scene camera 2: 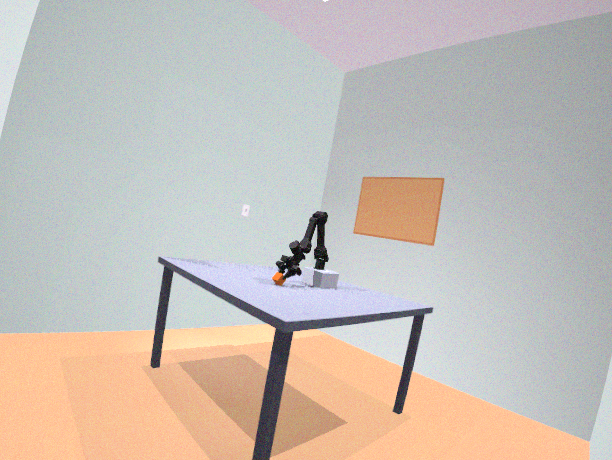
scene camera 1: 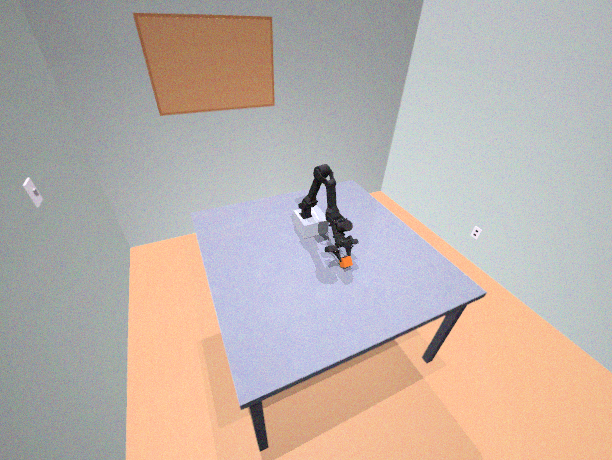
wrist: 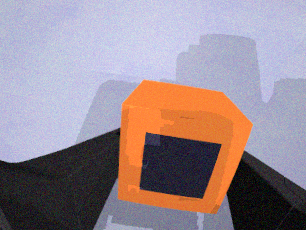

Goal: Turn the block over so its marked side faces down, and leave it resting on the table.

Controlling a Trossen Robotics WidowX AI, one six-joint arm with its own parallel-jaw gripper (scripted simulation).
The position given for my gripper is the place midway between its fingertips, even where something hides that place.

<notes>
My gripper (wrist: 177, 143) carries a block (wrist: 179, 145).
</notes>
